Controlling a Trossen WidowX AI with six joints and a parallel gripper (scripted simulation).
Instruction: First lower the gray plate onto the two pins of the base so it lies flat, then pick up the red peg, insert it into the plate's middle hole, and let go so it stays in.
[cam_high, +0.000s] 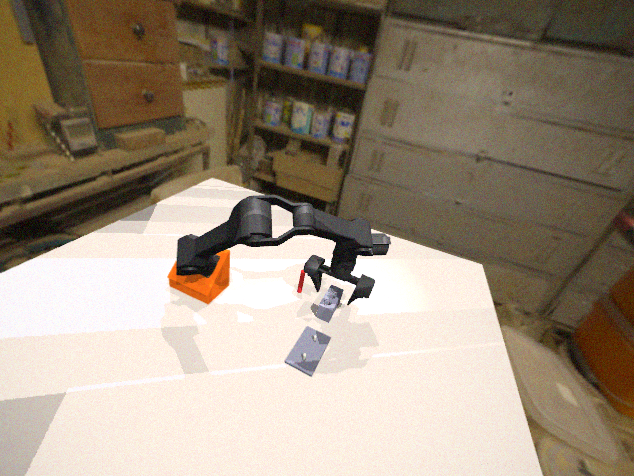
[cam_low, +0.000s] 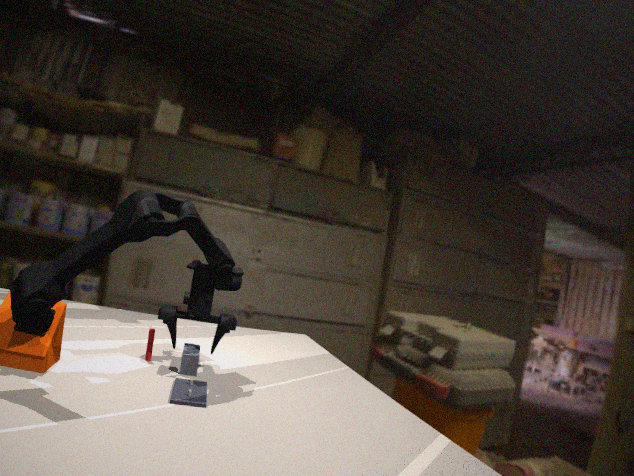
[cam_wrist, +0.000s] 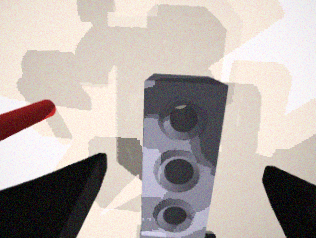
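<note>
Right now the gray plate is 10 mm below my gripper tip. Also, from my gripper tip: red peg: 110 mm behind, 20 mm to the left, 10 mm below; base: 10 mm ahead, 160 mm to the right, 40 mm below.
</note>
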